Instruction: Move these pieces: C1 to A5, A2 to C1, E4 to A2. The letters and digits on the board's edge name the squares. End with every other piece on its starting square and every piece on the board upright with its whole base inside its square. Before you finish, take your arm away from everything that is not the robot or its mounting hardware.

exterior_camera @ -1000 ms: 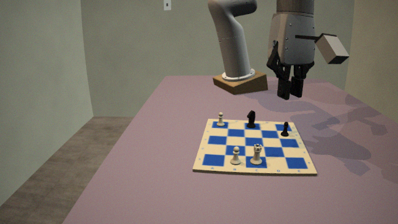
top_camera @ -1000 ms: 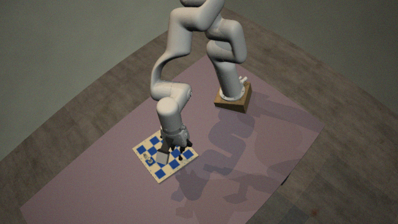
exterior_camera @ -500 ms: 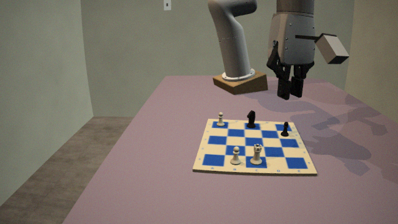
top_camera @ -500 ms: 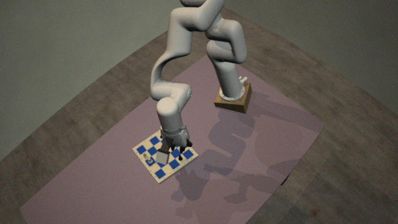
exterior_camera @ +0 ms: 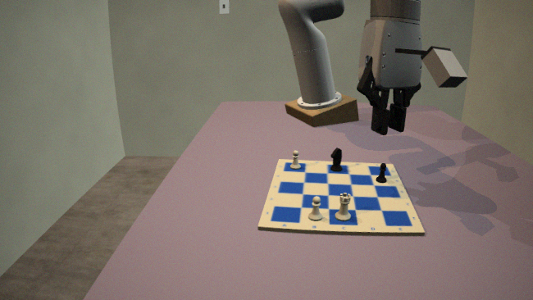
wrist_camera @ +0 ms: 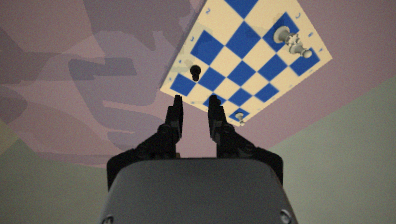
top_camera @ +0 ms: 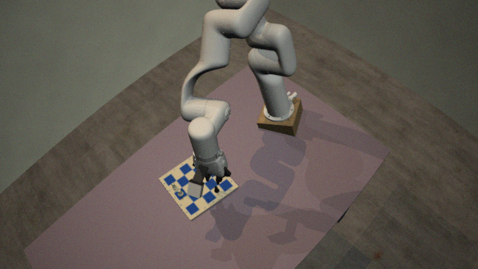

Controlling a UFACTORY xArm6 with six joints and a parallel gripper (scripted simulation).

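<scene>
Now: the black pawn 9 cm below my hand. The rest, counted from my hand: white rook: 11 cm ahead, 7 cm to the right, 9 cm below; then chessboard: 4 cm ahead, 7 cm to the right, 11 cm below; then black knight: 4 cm behind, 8 cm to the right, 9 cm below.
</scene>
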